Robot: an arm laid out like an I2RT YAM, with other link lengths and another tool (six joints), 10 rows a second.
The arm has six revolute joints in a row. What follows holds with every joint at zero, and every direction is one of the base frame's.
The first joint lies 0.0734 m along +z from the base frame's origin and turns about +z.
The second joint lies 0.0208 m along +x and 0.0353 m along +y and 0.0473 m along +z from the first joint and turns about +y.
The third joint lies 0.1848 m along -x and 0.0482 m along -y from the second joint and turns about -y.
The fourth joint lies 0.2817 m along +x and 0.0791 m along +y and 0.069 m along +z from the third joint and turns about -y.
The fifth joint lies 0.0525 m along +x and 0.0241 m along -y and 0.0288 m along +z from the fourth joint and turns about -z.
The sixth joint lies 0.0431 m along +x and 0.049 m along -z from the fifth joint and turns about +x.
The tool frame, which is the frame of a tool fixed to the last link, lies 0.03 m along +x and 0.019 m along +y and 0.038 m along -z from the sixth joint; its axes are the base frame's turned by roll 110, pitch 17.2 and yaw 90 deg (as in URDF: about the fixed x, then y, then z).
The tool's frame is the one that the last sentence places.
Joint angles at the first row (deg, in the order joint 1, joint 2, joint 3, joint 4, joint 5, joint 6):
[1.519, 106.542, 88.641, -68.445, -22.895, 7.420]
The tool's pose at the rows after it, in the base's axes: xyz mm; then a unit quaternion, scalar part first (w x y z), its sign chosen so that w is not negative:
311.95 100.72 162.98 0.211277 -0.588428 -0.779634 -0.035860
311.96 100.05 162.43 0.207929 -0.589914 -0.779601 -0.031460
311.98 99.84 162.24 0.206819 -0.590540 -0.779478 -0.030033
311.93 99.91 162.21 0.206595 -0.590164 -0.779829 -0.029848
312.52 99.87 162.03 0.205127 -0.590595 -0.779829 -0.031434
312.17 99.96 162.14 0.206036 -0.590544 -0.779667 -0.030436
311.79 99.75 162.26 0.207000 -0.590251 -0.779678 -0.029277
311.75 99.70 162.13 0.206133 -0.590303 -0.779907 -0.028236
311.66 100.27 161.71 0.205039 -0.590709 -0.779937 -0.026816
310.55 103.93 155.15 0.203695 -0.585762 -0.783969 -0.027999
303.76 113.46 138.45 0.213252 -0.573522 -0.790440 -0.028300
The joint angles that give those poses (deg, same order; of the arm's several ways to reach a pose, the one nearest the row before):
[1.519, 106.543, 88.642, -68.402, -22.895, 7.420]
[1.518, 106.542, 88.642, -68.424, -22.239, 7.420]
[1.519, 106.540, 88.639, -68.422, -22.021, 7.442]
[1.540, 106.541, 88.640, -68.423, -21.999, 7.398]
[1.519, 106.542, 88.642, -68.161, -22.021, 7.464]
[1.541, 106.540, 88.639, -68.314, -21.999, 7.465]
[1.518, 106.542, 88.641, -68.511, -21.977, 7.376]
[1.540, 106.540, 88.640, -68.511, -21.824, 7.354]
[1.672, 106.540, 88.595, -68.422, -21.606, 7.486]
[2.327, 106.540, 87.328, -66.849, -21.715, 7.464]
[3.945, 106.453, 83.634, -63.789, -22.677, 7.595]

